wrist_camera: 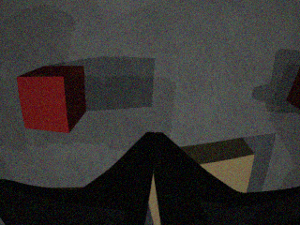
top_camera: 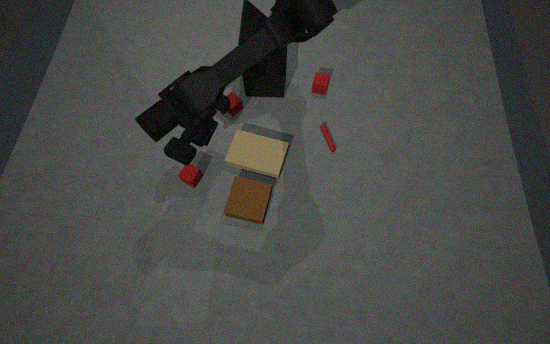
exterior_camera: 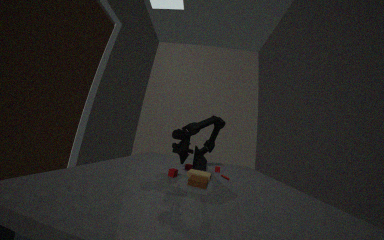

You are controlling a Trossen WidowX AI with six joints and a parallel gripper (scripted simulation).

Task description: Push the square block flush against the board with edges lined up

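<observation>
Now: the tan board 2 cm behind my gripper tip, 12 cm to the left of it and 5 cm below it. Also, from my gripper tip: thin red stick (11 cm behind, 30 cm to the left, 6 cm below); then brown square block (11 cm ahead, 13 cm to the left, 5 cm below).
</observation>
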